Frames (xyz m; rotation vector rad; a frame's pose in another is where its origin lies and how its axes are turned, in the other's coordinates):
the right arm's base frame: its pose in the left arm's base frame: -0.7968 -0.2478 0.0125 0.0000 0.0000 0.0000
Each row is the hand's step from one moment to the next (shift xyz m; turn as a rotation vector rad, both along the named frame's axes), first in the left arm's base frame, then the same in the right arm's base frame.
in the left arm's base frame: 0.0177 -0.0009 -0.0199 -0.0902 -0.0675 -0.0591
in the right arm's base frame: 0.0177 -0.0009 -0.0199 -0.0902 -0.0675 -0.0591
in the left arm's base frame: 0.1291 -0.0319 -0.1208 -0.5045 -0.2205 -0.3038
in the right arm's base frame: 0.1291 -0.0319 -0.1208 -0.5045 -0.2205 -0.3038
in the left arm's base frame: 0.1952 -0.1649 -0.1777 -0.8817 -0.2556 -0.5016
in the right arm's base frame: 0.1952 -0.1649 -0.1777 -0.8817 -0.2556 -0.5016
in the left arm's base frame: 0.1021 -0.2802 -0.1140 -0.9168 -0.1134 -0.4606
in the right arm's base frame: 0.1021 -0.2802 -0.1140 -0.9168 -0.1134 -0.4606
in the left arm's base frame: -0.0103 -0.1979 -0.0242 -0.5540 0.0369 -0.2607
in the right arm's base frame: -0.0103 -0.1979 -0.0242 -0.5540 0.0369 -0.2607
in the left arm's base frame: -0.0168 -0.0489 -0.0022 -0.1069 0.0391 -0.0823
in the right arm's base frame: -0.0168 -0.0489 -0.0022 -0.1069 0.0391 -0.0823
